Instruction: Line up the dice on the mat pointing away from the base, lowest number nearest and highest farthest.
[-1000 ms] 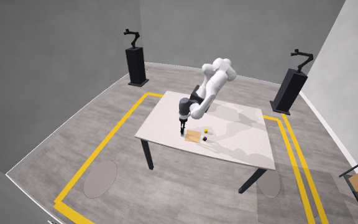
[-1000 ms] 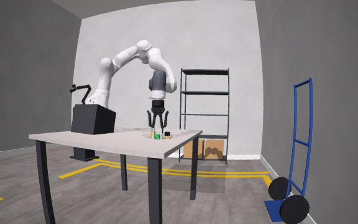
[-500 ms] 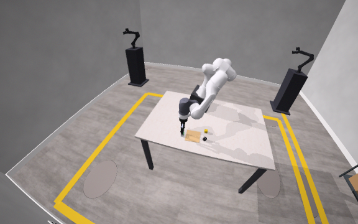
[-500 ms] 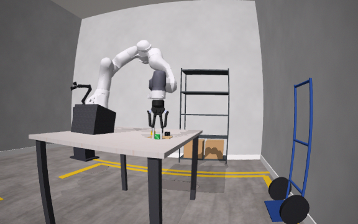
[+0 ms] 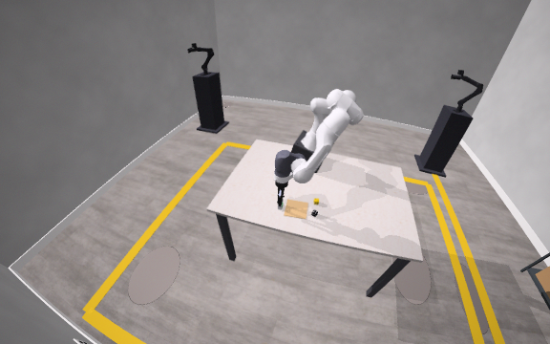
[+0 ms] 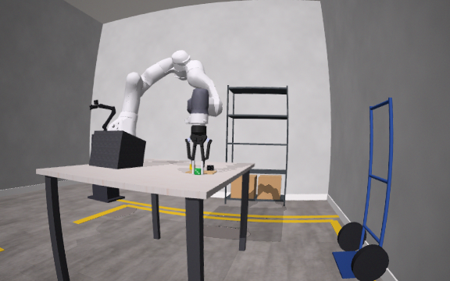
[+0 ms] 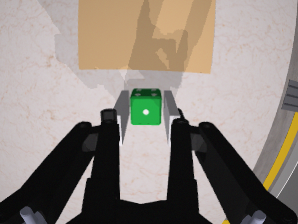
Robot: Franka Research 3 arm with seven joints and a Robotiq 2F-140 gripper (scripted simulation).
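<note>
The green die lies 20 mm below my hand. Also, from my hand: yellow die 110 mm behind, 220 mm to the left, 20 mm below; black die 10 mm behind, 230 mm to the left, 20 mm below; tan mat 20 mm behind, 100 mm to the left, 30 mm below.
</note>
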